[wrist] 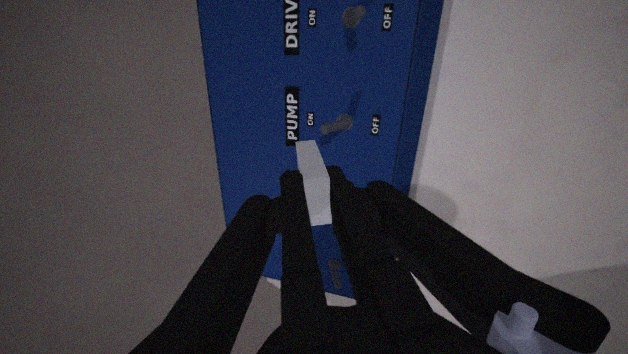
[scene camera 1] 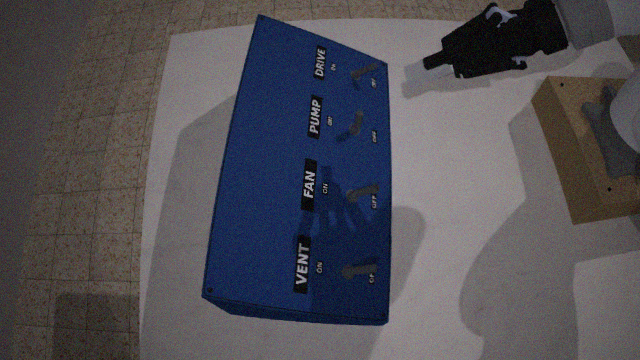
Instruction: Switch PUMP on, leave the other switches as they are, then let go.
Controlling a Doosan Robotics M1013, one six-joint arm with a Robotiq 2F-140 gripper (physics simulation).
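Places are measured from the arm's base along level axes (x ahead, y left, z up), in centimetres.
Pixels of known places: gripper, fingertip midpoint: (wrist: 306, 158) (scene camera 1: 407, 77); arm's base, link origin: (scene camera 1: 624, 140).
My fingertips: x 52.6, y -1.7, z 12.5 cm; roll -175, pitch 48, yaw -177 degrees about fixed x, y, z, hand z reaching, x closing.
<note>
For each thing: its top centre in the pictures, then the offset to it from my fingertips. Level surfaces: height alone.
- PUMP lever, top centre: (wrist: 322, 129) (scene camera 1: 359, 112) dx +6.1, dy -0.1, dz -9.1 cm
- DRIVE lever, top centre: (wrist: 344, 12) (scene camera 1: 366, 63) dx +3.8, dy -11.9, dz -10.2 cm
- FAN lever, top centre: (scene camera 1: 366, 186) dx +5.9, dy +12.0, dz -10.2 cm
- VENT lever, top centre: (scene camera 1: 363, 266) (wrist: 328, 282) dx +7.0, dy +24.0, dz -10.2 cm
- white table, surface height: dz -23.3 cm
A blue switch panel (scene camera 1: 270, 150) (wrist: 250, 75) carries four grey levers. The PUMP lever (scene camera 1: 357, 122) (wrist: 336, 124) leans to its ON side; in the wrist view its tip points at the ON label. The DRIVE lever (scene camera 1: 364, 71) (wrist: 354, 16), the FAN lever (scene camera 1: 362, 193) and the VENT lever (scene camera 1: 360, 270) lean to OFF in the scene view. My gripper (scene camera 1: 413, 79) (wrist: 306, 158) is shut with nothing between its pale fingertips. In the scene view it hangs right of the panel's DRIVE end, apart from the levers. The fingers hide part of the panel in the wrist view.
The panel stands on a white table (scene camera 1: 440, 150) (wrist: 500, 125). A wooden block (scene camera 1: 560, 150) under the robot's base is at the right in the scene view. Tiled floor (scene camera 1: 85, 200) lies beyond the table's left edge. Arm shadows fall over the FAN and VENT area.
</note>
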